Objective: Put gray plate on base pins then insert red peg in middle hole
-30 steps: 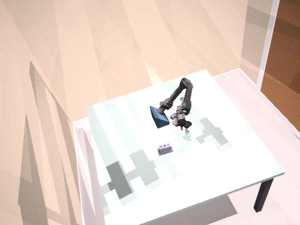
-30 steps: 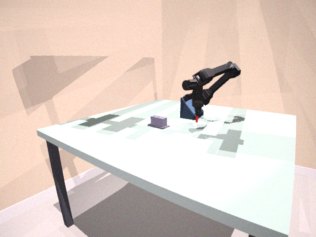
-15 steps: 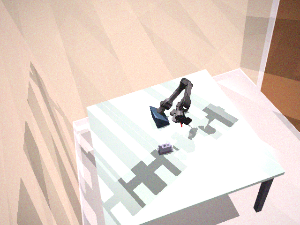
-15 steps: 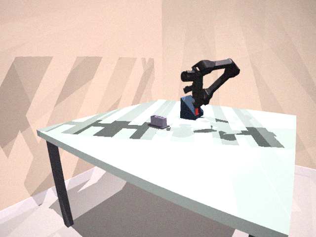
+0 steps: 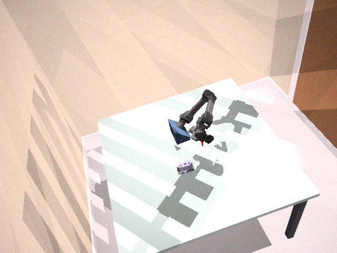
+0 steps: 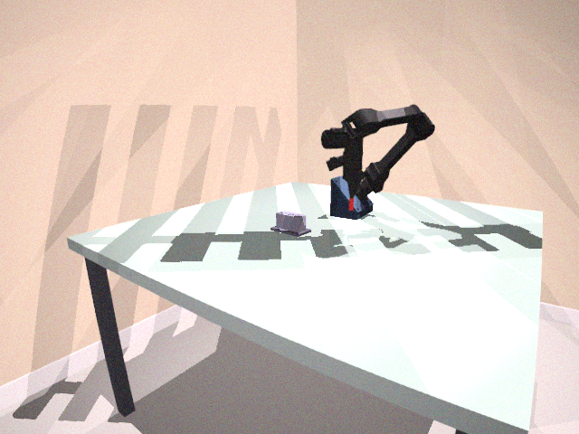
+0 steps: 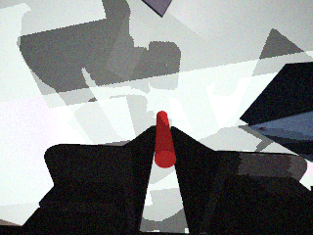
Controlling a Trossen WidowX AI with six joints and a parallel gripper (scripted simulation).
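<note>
Right now my gripper tip is 16 cm to the left of the gray plate, 12 cm short of it and 7 cm above it. The rest, counted from my gripper tip: pin base: 16 cm to the right, 12 cm ahead, 11 cm below; then red peg: right at my gripper tip.
</note>
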